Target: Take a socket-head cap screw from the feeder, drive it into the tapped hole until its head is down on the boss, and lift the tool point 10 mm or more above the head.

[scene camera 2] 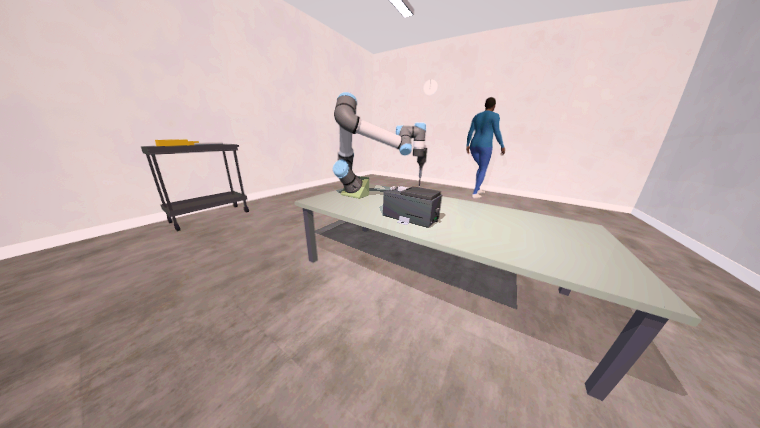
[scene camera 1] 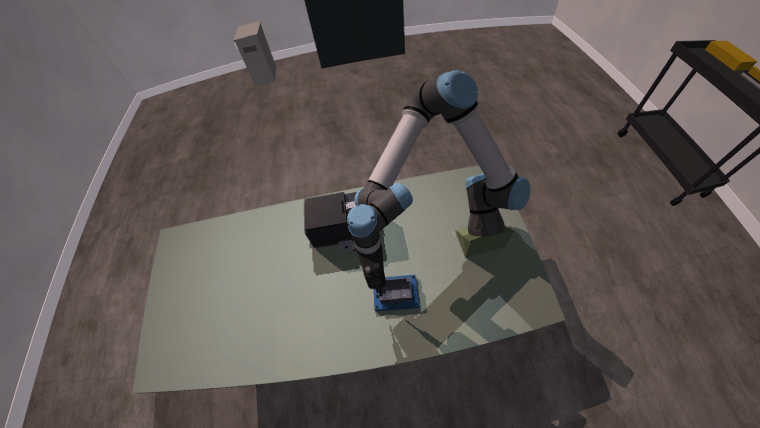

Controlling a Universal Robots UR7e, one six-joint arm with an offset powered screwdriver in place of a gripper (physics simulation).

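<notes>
The black screw feeder [scene camera 1: 325,216] [scene camera 2: 408,206] stands on the table. A grey part with raised bosses [scene camera 1: 399,290] sits on a blue fixture plate [scene camera 1: 386,306] in scene camera 1. My screwdriver [scene camera 1: 380,292] points down, its tip at the left end of the grey part; whether it touches a boss is too small to tell. In scene camera 2 the screwdriver [scene camera 2: 420,183] shows behind the feeder, which hides the grey part and perhaps the lowest end of the bit. No screw can be made out at the tip, and the tapped hole cannot be made out under the tool.
The pale green table [scene camera 1: 228,319] [scene camera 2: 531,236] carries the arm's green base block [scene camera 1: 481,245] [scene camera 2: 364,188]. A person [scene camera 2: 482,132] is beyond the table. A dark cart [scene camera 1: 678,151] [scene camera 2: 191,149] bears a yellow box [scene camera 1: 729,54] [scene camera 2: 171,142]. A grey cabinet [scene camera 1: 257,58] stands by the wall.
</notes>
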